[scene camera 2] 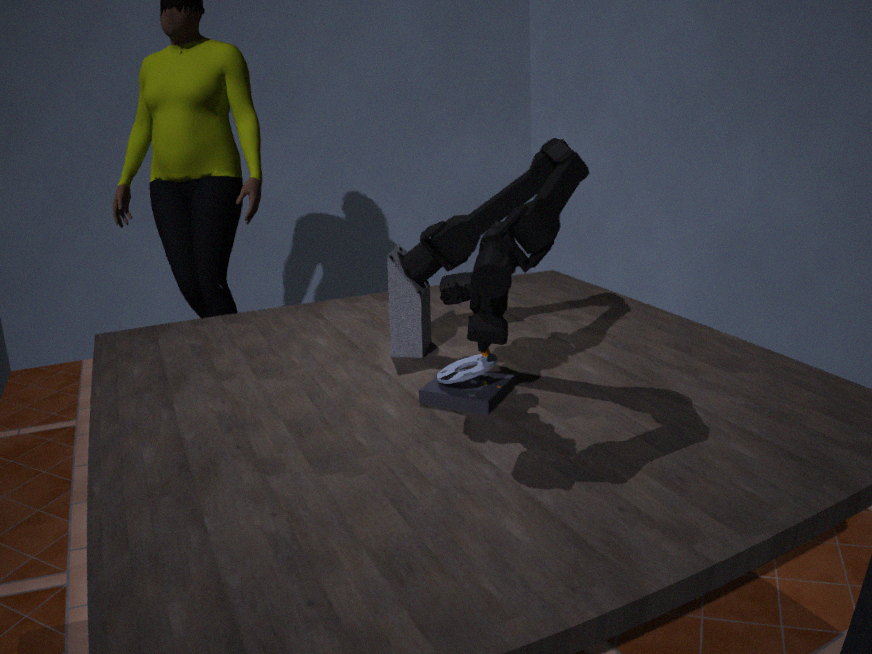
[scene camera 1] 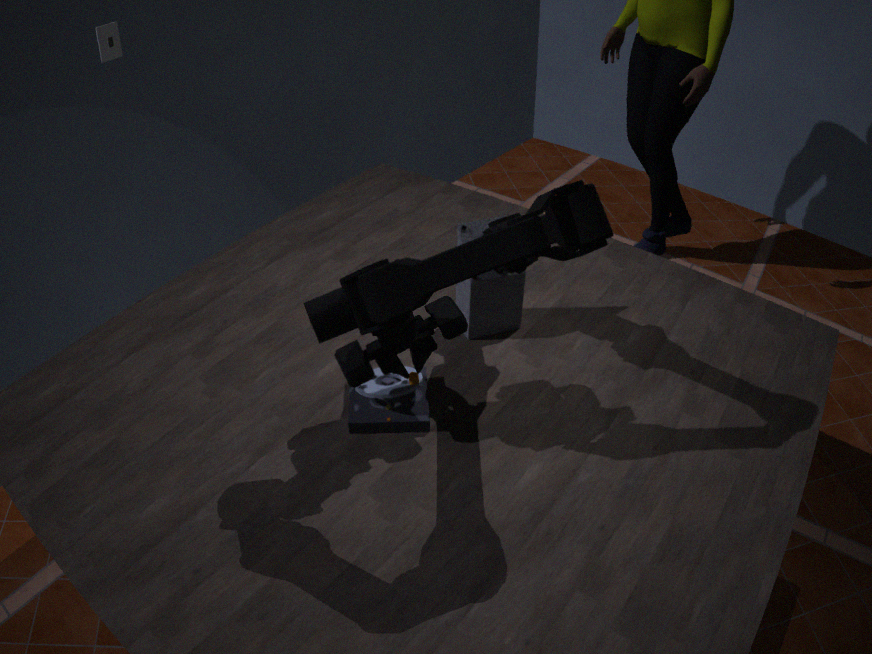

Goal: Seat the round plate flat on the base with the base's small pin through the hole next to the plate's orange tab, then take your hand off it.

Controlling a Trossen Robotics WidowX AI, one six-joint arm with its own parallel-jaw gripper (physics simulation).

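Where they show: gripper, between the fingertips: (scene camera 2: 481, 348) (scene camera 1: 412, 373); arm's base, origin of its link: (scene camera 2: 410, 270).
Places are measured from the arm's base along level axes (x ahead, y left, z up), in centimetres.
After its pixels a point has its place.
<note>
The pale round plate (scene camera 1: 367, 387) @(x 30.8, y 0.5, z -11.1 cm) (scene camera 2: 481, 366) @(x 30.7, y 3.1, z -10.0 cm) is over the dark square base (scene camera 1: 387, 426) @(x 32.1, y 6.1, z -14.7 cm) (scene camera 2: 454, 401) @(x 32.4, y -2.3, z -14.7 cm). It is tilted, with its orange tab (scene camera 1: 413, 379) @(x 26.2, y 5.9, z -8.9 cm) (scene camera 2: 484, 354) @(x 26.3, y 5.3, z -9.6 cm) at the raised side and the opposite side low, close to the base. A gap shows under the raised side in the scene camera 2 view. My gripper (scene camera 1: 412, 372) @(x 25.6, y 5.1, z -8.7 cm) (scene camera 2: 484, 349) @(x 25.6, y 5.1, z -8.7 cm) points down and is shut on the plate beside the tab. Small orange marks show on the base. The small pin and the tab-side hole are too small and dark to tell apart, so their alignment is unclear.
A grey block-shaped pedestal (scene camera 1: 495, 304) @(x 2.3, y 2.3, z -9.4 cm) (scene camera 2: 406, 316) @(x 5.4, y -2.6, z -7.7 cm) stands on the wooden table (scene camera 1: 211, 394) @(x 48.1, y -21.7, z -16.1 cm) (scene camera 2: 281, 457) @(x 40.4, y -31.6, z -16.1 cm) behind the base, under the arm. A person in a yellow top (scene camera 1: 672, 24) (scene camera 2: 193, 112) stands beyond the table. Arm shadows cross the tabletop around the base.
</note>
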